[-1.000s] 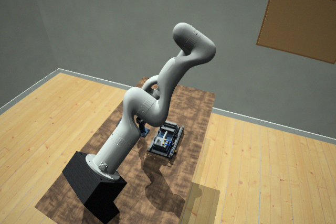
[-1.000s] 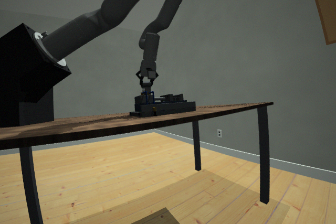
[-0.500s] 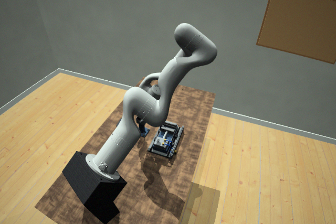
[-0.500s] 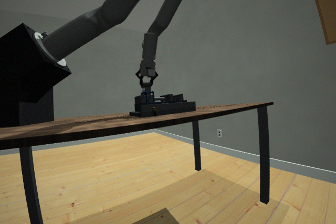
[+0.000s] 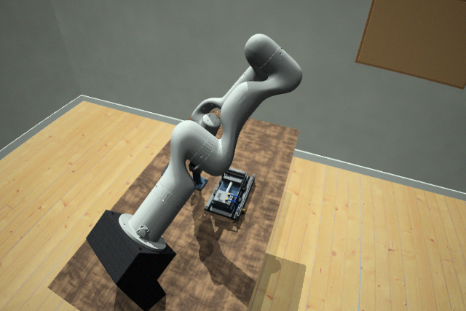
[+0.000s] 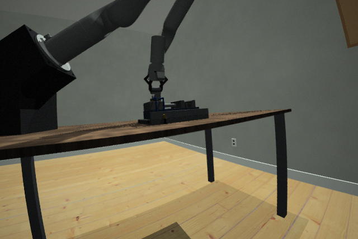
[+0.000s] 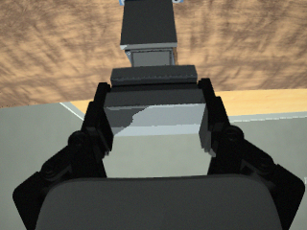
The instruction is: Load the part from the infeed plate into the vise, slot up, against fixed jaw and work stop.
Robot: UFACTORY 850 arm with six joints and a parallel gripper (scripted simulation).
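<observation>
Now: hand 10 mm above the part. The rest, counted from my hand: cylinder rod (120 mm behind, 160 mm to the right, 120 mm below); work stop (20 mm behind, 160 mm to the right, 110 mm below); V-block post (10 mm ahead, 10 mm to the left, 140 mm below).
</observation>
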